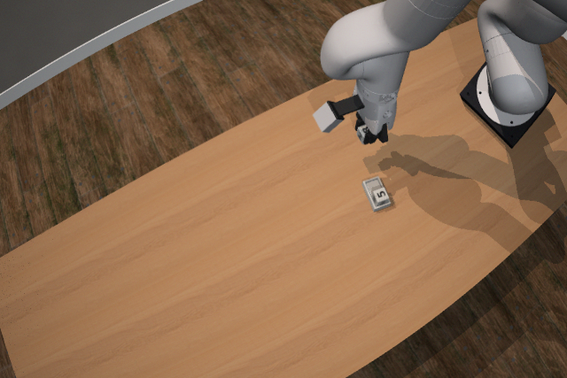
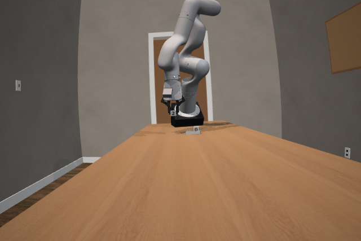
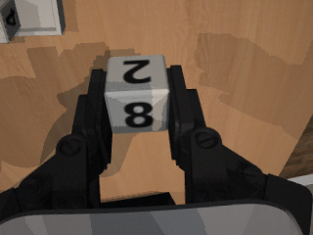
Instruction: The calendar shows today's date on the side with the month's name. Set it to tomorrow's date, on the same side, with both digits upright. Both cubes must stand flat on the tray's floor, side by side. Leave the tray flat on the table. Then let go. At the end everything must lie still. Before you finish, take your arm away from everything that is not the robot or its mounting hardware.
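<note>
Right now my hand is 40 mm short of the calendar tray, 100 mm to the right of it and 120 mm above it. The rest, counted from my hand: white digit cube: 20 mm below.
</note>
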